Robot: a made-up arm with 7 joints.
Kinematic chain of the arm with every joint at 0, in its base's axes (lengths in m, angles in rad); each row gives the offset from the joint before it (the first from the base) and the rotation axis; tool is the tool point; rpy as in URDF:
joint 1: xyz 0 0 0 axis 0.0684 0.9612 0.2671
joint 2: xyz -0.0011 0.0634 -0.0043 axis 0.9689 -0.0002 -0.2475
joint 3: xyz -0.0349 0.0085 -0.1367 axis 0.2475 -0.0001 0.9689
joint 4: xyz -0.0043 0 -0.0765 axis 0.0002 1 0
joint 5: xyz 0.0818 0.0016 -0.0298 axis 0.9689 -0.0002 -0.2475
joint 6: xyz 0.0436 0 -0.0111 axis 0.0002 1 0
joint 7: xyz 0.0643 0 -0.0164 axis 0.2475 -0.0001 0.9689
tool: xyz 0 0 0 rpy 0 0.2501 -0.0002
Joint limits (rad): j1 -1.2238..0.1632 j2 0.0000..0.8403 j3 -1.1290..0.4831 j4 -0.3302..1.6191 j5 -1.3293..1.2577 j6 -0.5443..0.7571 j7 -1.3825..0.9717
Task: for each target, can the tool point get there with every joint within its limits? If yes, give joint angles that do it. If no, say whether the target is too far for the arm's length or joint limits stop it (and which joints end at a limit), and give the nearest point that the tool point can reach.
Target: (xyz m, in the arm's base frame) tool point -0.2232 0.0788 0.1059
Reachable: no: joint limits stop it (at a limit: joint 1, joint 2, joint 3, joint 4, joint 6) | nearest point -0.0345 0.0554 -0.2286 | short by 0.385 m
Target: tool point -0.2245 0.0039 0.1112
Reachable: no: joint limits stop it (at a limit: joint 1, joint 2, joint 3, joint 4, joint 6) | nearest point 0.0022 -0.1053 -0.1581 | short by 0.369 m
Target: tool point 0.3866 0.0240 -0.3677
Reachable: no: too far | nearest point 0.3120 0.0314 -0.2926 | short by 0.106 m
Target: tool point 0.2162 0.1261 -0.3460
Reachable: yes | joints -0.5505 0.1735 0.3380 1.2286 0.6245 -0.4254 -0.2303
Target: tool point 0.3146 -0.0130 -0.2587
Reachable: yes | joints -0.8738 0.0716 -0.4400 0.9600 -0.2752 -0.0314 0.6770
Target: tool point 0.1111 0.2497 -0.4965
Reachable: no: too far | nearest point 0.0879 0.2076 -0.3858 | short by 0.121 m
